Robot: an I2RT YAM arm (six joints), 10 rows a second.
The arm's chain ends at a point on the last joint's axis. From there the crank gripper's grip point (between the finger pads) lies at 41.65 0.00 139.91 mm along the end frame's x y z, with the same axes.
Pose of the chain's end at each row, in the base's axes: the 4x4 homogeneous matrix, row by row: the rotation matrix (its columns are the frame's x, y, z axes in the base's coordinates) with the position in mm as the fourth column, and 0 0 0 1 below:
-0.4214 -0.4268 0.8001 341.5; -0.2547 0.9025 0.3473 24.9; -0.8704 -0.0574 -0.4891 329.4; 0 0 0 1
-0.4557 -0.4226 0.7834 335.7; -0.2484 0.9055 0.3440 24.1; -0.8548 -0.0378 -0.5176 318.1; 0 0 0 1
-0.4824 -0.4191 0.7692 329.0; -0.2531 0.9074 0.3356 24.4; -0.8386 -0.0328 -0.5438 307.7; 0 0 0 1
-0.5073 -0.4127 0.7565 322.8; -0.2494 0.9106 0.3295 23.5; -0.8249 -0.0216 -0.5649 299.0; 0 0 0 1
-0.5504 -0.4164 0.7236 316.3; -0.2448 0.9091 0.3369 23.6; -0.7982 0.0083 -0.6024 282.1; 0 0 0 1
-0.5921 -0.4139 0.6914 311.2; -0.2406 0.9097 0.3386 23.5; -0.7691 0.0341 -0.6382 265.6; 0 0 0 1
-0.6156 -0.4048 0.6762 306.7; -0.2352 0.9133 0.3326 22.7; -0.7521 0.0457 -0.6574 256.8; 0 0 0 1
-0.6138 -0.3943 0.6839 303.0; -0.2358 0.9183 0.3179 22.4; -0.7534 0.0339 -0.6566 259.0; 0 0 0 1
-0.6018 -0.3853 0.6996 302.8; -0.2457 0.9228 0.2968 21.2; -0.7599 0.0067 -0.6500 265.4; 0 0 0 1
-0.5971 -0.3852 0.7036 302.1; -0.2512 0.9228 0.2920 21.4; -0.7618 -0.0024 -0.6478 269.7; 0 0 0 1
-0.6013 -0.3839 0.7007 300.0; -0.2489 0.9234 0.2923 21.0; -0.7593 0.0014 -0.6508 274.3; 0 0 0 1
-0.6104 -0.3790 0.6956 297.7; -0.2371 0.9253 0.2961 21.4; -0.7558 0.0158 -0.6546 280.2; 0 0 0 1
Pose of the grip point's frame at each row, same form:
-0.4214 -0.4268 0.8001 435.9; -0.2547 0.9025 0.3473 62.9; -0.8704 -0.0574 -0.4891 224.7; 0 0 0 1
-0.4557 -0.4226 0.7834 426.3; -0.2484 0.9055 0.3440 61.9; -0.8548 -0.0378 -0.5176 210.1; 0 0 0 1
-0.4824 -0.4191 0.7692 416.5; -0.2531 0.9074 0.3356 60.8; -0.8386 -0.0328 -0.5438 196.7; 0 0 0 1
-0.5073 -0.4127 0.7565 407.5; -0.2494 0.9106 0.3295 59.2; -0.8249 -0.0216 -0.5649 185.6; 0 0 0 1
-0.5504 -0.4164 0.7236 394.6; -0.2448 0.9091 0.3369 60.5; -0.7982 0.0083 -0.6024 164.6; 0 0 0 1
-0.5921 -0.4139 0.6914 383.3; -0.2406 0.9097 0.3386 60.9; -0.7691 0.0341 -0.6382 144.3; 0 0 0 1
-0.6156 -0.4048 0.6762 375.7; -0.2352 0.9133 0.3326 59.4; -0.7521 0.0457 -0.6574 133.5; 0 0 0 1
-0.6138 -0.3943 0.6839 373.1; -0.2358 0.9183 0.3179 57.1; -0.7534 0.0339 -0.6566 135.8; 0 0 0 1
-0.6018 -0.3853 0.6996 375.6; -0.2457 0.9228 0.2968 52.5; -0.7599 0.0067 -0.6500 142.8; 0 0 0 1
-0.5971 -0.3852 0.7036 375.7; -0.2512 0.9228 0.2920 51.8; -0.7618 -0.0024 -0.6478 147.3; 0 0 0 1
-0.6013 -0.3839 0.7007 373.0; -0.2489 0.9234 0.2923 51.5; -0.7593 0.0014 -0.6508 151.6; 0 0 0 1
-0.6104 -0.3790 0.6956 369.6; -0.2371 0.9253 0.2961 53.0; -0.7558 0.0158 -0.6546 157.1; 0 0 0 1

